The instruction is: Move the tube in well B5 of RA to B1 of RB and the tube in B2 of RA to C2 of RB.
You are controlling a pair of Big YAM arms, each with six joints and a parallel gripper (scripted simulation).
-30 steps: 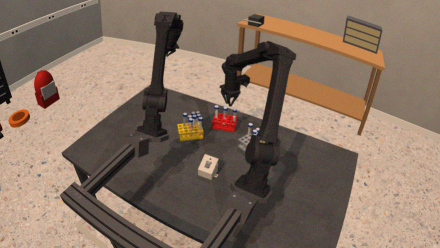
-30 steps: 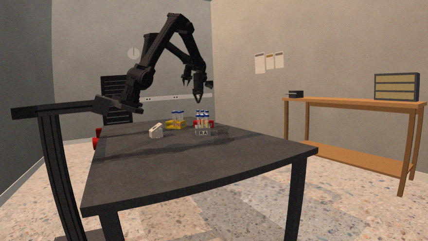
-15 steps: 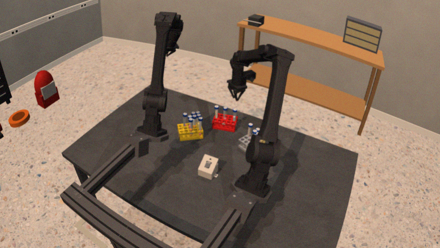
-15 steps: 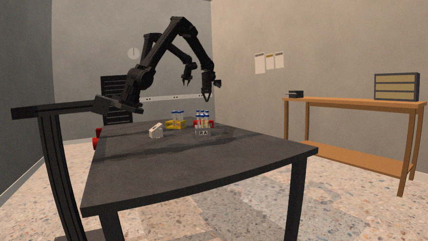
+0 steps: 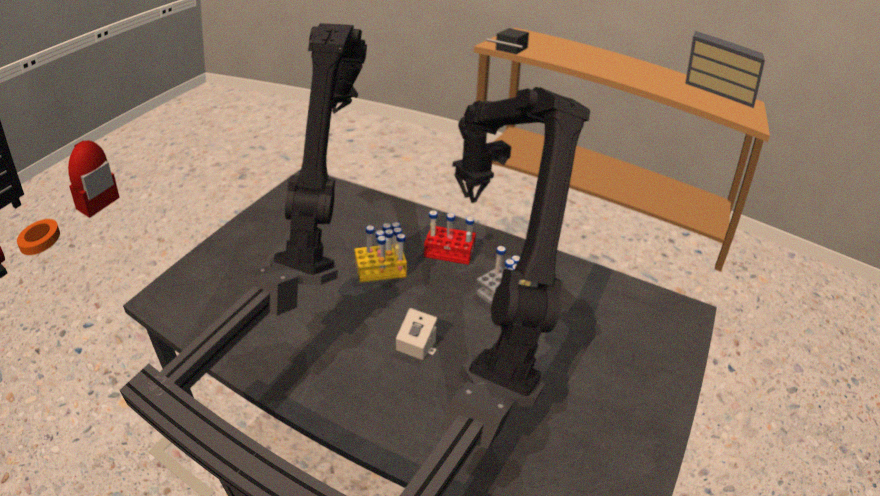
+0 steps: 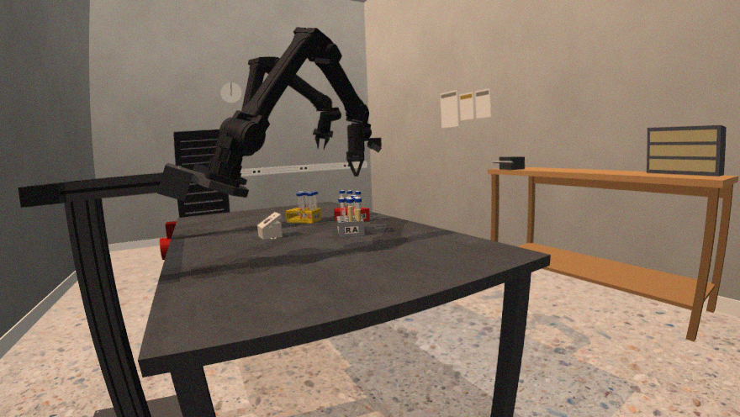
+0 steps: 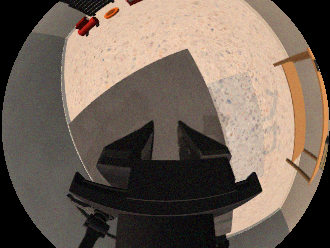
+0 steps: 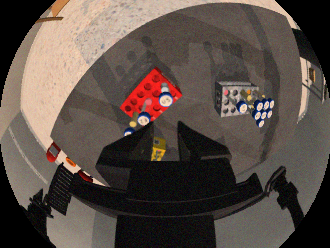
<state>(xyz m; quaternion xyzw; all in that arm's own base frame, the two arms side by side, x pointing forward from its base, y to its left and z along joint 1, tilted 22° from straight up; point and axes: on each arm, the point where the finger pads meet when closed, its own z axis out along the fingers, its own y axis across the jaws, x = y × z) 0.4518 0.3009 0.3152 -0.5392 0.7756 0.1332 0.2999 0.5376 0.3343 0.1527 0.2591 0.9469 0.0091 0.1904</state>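
The red rack is 2 cm behind my right hand, 5 cm to the left of it and 17 cm below it.
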